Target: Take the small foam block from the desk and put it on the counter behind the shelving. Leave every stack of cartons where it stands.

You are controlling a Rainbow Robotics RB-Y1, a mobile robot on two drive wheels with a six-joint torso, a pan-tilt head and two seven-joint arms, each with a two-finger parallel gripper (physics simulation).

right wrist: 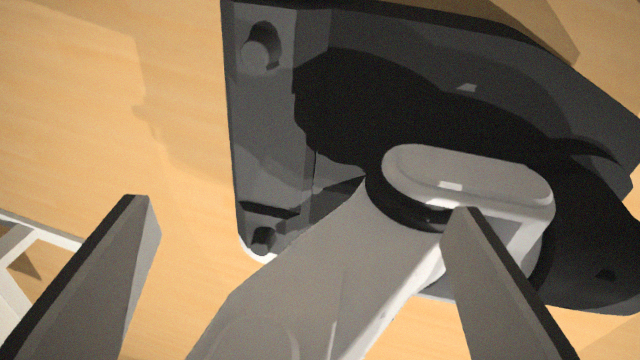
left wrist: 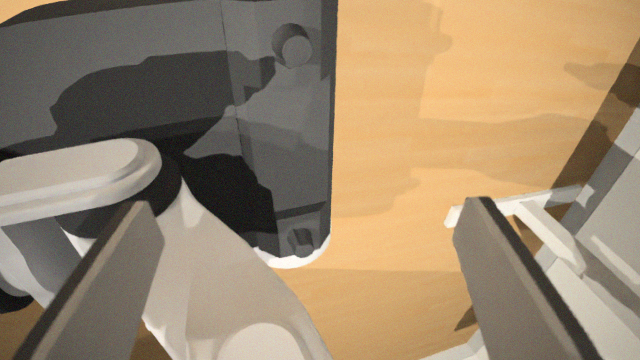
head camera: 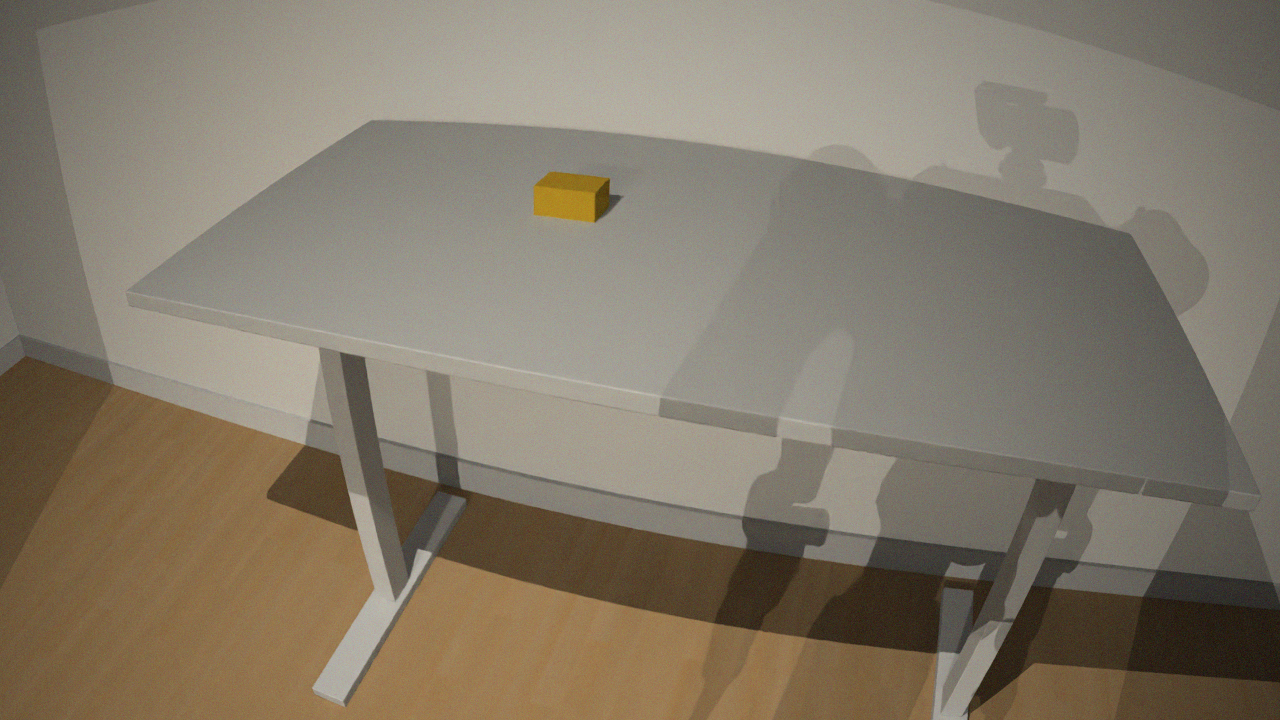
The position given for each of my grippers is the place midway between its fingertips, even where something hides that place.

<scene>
I see my left gripper (left wrist: 307, 220), my right gripper (right wrist: 303, 221), a yellow foam block (head camera: 578, 197) and a desk (head camera: 750, 291).
The right wrist view does not show the yellow foam block: it is out of frame. The left wrist view does not show the yellow foam block: it is out of frame.
</scene>
